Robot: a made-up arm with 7 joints.
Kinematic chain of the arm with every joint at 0, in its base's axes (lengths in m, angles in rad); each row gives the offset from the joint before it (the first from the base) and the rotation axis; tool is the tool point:
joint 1: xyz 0 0 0.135 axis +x
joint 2: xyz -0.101 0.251 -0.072 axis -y
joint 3: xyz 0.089 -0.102 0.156 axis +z
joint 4: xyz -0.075 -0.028 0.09 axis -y
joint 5: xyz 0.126 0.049 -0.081 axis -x
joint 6: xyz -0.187 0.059 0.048 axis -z
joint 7: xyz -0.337 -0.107 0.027 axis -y
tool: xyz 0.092 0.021 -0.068
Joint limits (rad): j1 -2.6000..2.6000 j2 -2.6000..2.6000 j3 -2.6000..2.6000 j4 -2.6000..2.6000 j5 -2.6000..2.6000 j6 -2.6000..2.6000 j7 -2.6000..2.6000
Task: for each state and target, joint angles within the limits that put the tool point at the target. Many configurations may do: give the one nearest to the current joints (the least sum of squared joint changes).
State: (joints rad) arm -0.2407 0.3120 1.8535 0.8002 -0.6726 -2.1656 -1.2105
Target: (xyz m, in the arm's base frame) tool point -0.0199 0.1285 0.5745
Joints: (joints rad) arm 0.5133 0.4691 1.5377 1.0015 -0.3332 -2.1156 -1.0803
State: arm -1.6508 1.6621 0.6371 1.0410 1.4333 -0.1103 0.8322
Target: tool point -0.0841 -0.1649 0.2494
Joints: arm -2.1039 1.8653 1.0539 0.8136 1.3473 -0.0256 0.8209
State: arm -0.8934 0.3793 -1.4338 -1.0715 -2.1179 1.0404 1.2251
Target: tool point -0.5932 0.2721 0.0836
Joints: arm -0.7903 0.7841 -1.2566 -1.1671 -2.1425 0.9884 1.4757
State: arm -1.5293 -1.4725 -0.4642 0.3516 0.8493 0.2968 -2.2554
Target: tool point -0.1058 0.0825 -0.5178
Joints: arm -1.6513 -1.4905 -0.7330 0.1721 0.7757 0.3987 -2.3360
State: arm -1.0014 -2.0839 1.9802 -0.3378 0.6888 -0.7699 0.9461
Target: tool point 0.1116 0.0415 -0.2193
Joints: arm -0.3983 -2.0673 2.0219 -0.6975 0.7670 -1.6128 0.8167
